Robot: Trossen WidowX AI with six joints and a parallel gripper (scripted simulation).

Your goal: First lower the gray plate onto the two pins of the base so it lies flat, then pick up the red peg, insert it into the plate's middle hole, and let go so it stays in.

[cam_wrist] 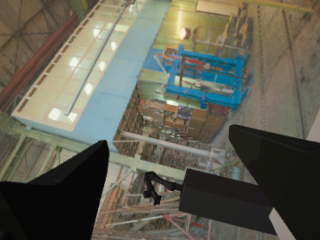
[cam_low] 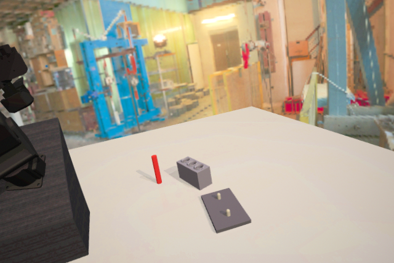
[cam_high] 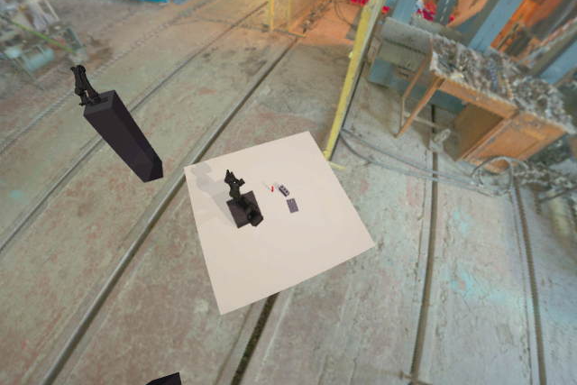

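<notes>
Now: gripper tip 400 mm short of the gray plate, 120 mm to the left of it and 340 mm above it. Also, from my gripper tip: gray base 420 mm ahead, 260 mm to the right, 370 mm below; then red peg 310 mm ahead, 80 mm to the right, 340 mm below.
</notes>
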